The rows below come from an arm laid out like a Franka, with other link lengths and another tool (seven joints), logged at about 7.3 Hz.
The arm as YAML. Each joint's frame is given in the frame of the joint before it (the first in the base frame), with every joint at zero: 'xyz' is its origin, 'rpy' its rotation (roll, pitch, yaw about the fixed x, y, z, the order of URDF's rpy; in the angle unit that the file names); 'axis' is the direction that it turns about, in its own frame. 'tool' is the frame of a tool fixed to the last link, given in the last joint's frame.
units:
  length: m
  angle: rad
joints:
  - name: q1
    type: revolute
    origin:
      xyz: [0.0, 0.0, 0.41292]
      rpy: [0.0, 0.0, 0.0]
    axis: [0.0, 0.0, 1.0]
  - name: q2
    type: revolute
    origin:
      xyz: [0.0, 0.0, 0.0]
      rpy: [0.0, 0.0, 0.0]
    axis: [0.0, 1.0, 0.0]
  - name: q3
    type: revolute
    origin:
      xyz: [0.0, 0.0, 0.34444]
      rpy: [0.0, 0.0, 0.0]
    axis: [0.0, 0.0, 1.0]
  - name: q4
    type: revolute
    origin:
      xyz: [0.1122, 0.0, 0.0]
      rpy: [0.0, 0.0, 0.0]
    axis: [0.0, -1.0, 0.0]
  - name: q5
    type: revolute
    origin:
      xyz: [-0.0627, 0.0, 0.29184]
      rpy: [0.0, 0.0, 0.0]
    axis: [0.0, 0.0, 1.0]
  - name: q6
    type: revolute
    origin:
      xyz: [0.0, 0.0, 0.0]
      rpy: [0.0, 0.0, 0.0]
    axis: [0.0, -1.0, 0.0]
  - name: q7
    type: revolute
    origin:
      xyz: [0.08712, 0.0, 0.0]
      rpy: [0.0, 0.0, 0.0]
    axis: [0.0, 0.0, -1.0]
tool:
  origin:
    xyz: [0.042, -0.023, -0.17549]
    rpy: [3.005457, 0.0, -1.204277]
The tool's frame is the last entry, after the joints.
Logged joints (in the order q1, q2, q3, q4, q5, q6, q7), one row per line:
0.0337 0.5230 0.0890 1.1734 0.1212 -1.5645 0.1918
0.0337 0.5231 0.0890 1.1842 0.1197 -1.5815 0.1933
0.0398 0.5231 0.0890 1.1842 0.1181 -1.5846 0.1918
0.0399 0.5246 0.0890 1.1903 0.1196 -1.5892 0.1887
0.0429 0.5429 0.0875 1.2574 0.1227 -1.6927 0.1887
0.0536 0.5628 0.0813 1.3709 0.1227 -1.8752 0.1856
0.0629 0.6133 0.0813 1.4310 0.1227 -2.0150 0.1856
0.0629 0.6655 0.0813 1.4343 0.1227 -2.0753 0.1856
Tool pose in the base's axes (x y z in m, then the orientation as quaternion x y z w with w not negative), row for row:
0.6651 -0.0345 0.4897 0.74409 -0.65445 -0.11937 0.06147
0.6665 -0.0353 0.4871 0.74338 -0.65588 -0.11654 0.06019
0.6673 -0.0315 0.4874 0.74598 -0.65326 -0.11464 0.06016
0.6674 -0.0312 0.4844 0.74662 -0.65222 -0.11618 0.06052
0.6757 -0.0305 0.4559 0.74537 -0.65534 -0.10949 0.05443
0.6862 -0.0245 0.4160 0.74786 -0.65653 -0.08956 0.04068
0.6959 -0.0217 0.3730 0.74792 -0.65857 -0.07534 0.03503
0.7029 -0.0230 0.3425 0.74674 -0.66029 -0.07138 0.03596
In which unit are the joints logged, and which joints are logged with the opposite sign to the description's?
The joints are logged in radians. Opposite sign: q3, q4, q6.
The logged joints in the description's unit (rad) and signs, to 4 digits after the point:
0.0337 0.5230 -0.0890 -1.1734 0.1212 1.5645 0.1918
0.0337 0.5231 -0.0890 -1.1842 0.1197 1.5815 0.1933
0.0398 0.5231 -0.0890 -1.1842 0.1181 1.5846 0.1918
0.0399 0.5246 -0.0890 -1.1903 0.1196 1.5892 0.1887
0.0429 0.5429 -0.0875 -1.2574 0.1227 1.6927 0.1887
0.0536 0.5628 -0.0813 -1.3709 0.1227 1.8752 0.1856
0.0629 0.6133 -0.0813 -1.4310 0.1227 2.0150 0.1856
0.0629 0.6655 -0.0813 -1.4343 0.1227 2.0753 0.1856

